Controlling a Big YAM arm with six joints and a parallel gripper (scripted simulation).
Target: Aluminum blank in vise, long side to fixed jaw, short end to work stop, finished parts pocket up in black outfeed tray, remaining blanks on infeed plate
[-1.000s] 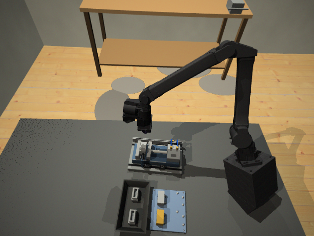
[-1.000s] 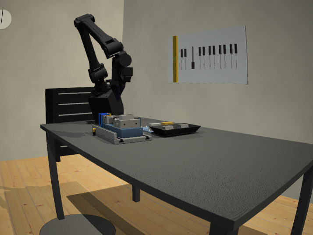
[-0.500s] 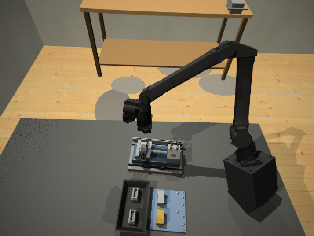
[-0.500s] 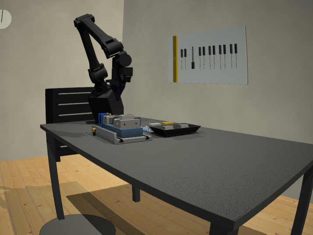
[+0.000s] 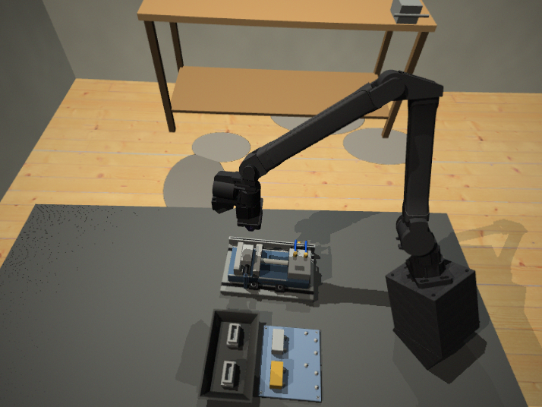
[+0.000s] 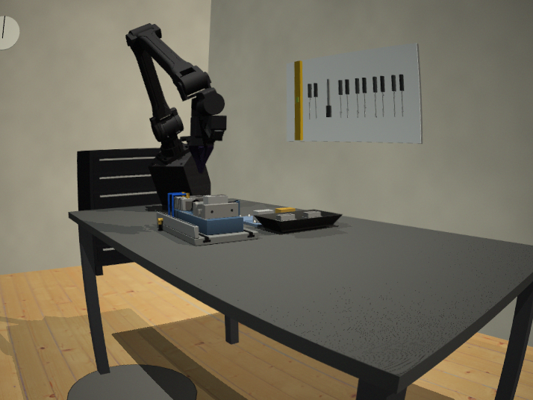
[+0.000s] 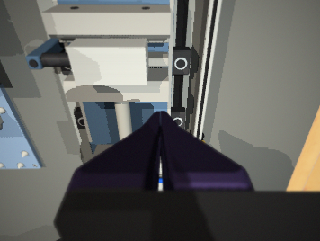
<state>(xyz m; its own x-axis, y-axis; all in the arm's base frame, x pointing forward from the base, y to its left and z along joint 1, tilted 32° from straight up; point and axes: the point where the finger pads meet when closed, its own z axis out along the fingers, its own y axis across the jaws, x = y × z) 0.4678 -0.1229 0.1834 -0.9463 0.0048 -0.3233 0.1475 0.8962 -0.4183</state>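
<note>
My hand is 1 cm short of the gray aluminum blank, 4 cm to the right of it and 9 cm above it. The rest, counted from my hand: moving jaw (2 cm behind, 5 cm to the left, 11 cm below); fixed jaw (4 cm ahead, 4 cm to the left, 11 cm below); work stop rod (2 cm ahead, 9 cm to the left, 10 cm below).
</note>
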